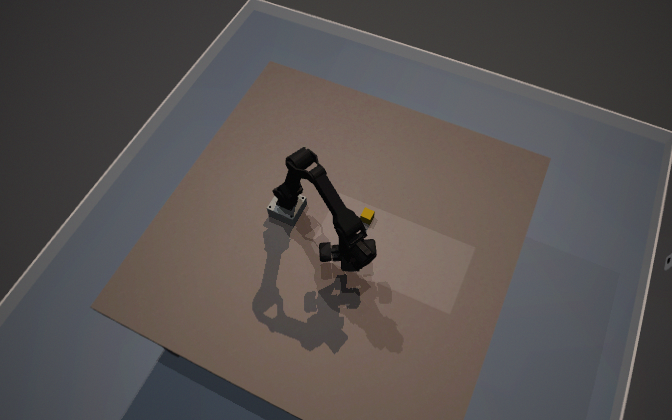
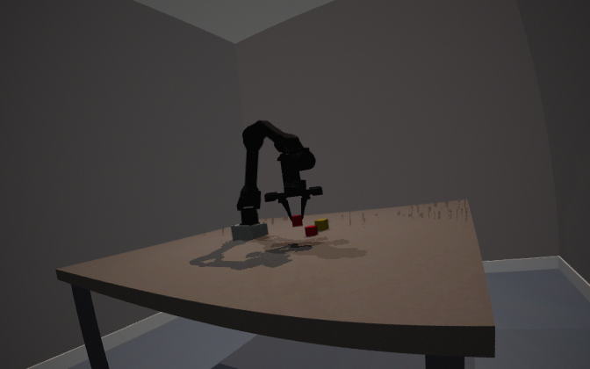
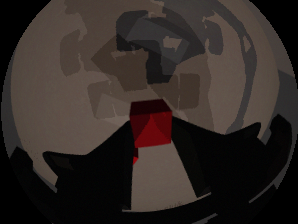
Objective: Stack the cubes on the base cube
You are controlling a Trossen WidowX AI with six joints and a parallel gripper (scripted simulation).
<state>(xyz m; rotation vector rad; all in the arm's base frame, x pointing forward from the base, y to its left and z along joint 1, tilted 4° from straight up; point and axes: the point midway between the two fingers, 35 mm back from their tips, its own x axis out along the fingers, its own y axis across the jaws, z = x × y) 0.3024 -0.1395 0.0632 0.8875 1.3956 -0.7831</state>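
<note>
My gripper tip is now 210 mm to the right of the yellow base cube, 50 mm above it and 10 mm past it.
</note>
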